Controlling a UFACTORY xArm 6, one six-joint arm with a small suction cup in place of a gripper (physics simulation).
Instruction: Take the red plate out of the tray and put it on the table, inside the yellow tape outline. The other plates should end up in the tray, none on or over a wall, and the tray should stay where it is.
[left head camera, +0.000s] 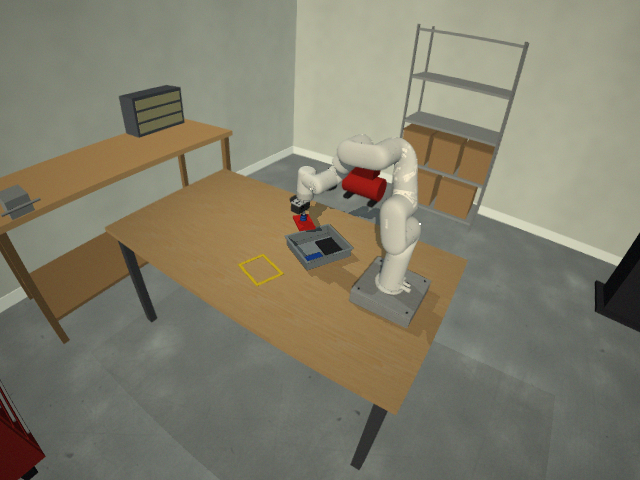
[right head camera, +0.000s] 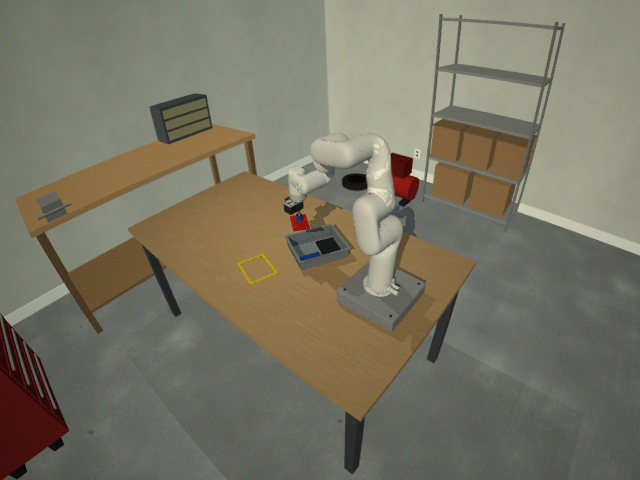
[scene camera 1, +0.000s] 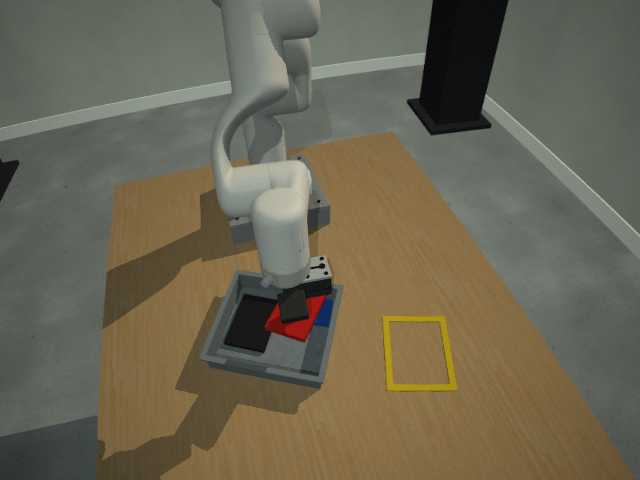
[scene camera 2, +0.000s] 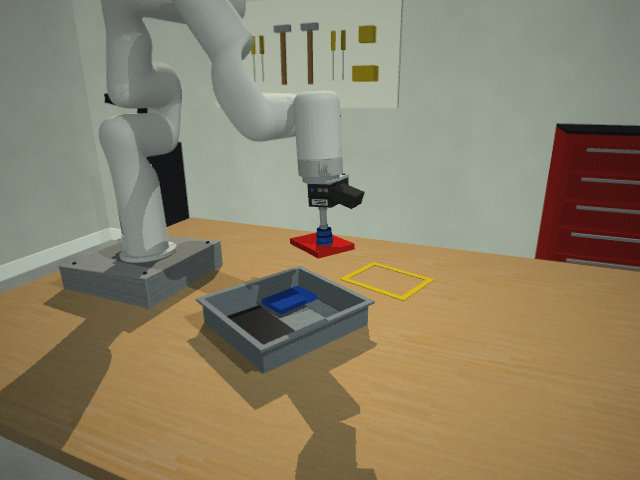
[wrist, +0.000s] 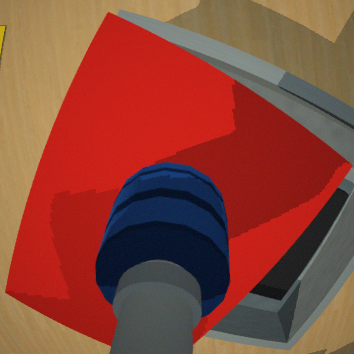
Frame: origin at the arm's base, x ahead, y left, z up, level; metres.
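Seen in the pictures: hand, tool point: (left head camera: 303, 221) (right head camera: 299, 221) (scene camera 2: 325, 248) (wrist: 170, 197); arm's base, link origin: (left head camera: 389, 283) (right head camera: 379, 285) (scene camera 2: 149, 253).
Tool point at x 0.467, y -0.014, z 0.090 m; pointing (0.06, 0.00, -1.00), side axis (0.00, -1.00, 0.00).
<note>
Pixels of each thing's top centre, then the offset from my tool point to it. Level surfaces: height alone.
- red plate, top centre: (wrist: 139, 257) (scene camera 1: 296, 308) (scene camera 2: 321, 239) (left head camera: 304, 220) (right head camera: 299, 220) 0.012 m back, 0.009 m left, 0.013 m up
- tray, top centre: (wrist: 233, 229) (scene camera 2: 284, 299) (scene camera 1: 274, 320) (left head camera: 318, 241) (right head camera: 316, 241) 0.068 m back, 0.034 m right, 0.101 m down
- black plate, top centre: (wrist: 277, 239) (scene camera 2: 256, 324) (scene camera 1: 253, 320) (right head camera: 328, 246) (left head camera: 329, 246) 0.101 m back, 0.081 m right, 0.138 m down
- table, surface height: 0.151 m down
My suction cup gripper (left head camera: 303, 218) (right head camera: 299, 218) (scene camera 2: 324, 240) (wrist: 162, 200) is shut on the red plate (left head camera: 305, 224) (right head camera: 295, 225) (scene camera 1: 288, 328) (scene camera 2: 336, 248) (wrist: 150, 115), held about level in the air above the height of the tray (left head camera: 330, 261) (right head camera: 325, 261) (scene camera 1: 263, 373) (scene camera 2: 320, 343) (wrist: 215, 53). The cup is hidden in scene camera 1. A black plate (left head camera: 328, 245) (right head camera: 328, 245) (scene camera 1: 250, 325) (scene camera 2: 261, 324) (wrist: 300, 260) lies in the tray. Blue (left head camera: 313, 256) (right head camera: 309, 256) (scene camera 1: 324, 314) (scene camera 2: 286, 300) also lies there, one plate or two overlapping. The yellow outline (left head camera: 248, 275) (right head camera: 244, 273) (scene camera 1: 388, 356) (scene camera 2: 372, 289) is beside the tray.
The tray walls stand up below the held plate. The robot's grey base (left head camera: 379, 304) (right head camera: 367, 307) (scene camera 2: 103, 286) stands on the table (left head camera: 206, 217) (scene camera 2: 491, 361). A workbench (left head camera: 103, 155) with a drawer box (left head camera: 155, 111) stands beyond the table.
</note>
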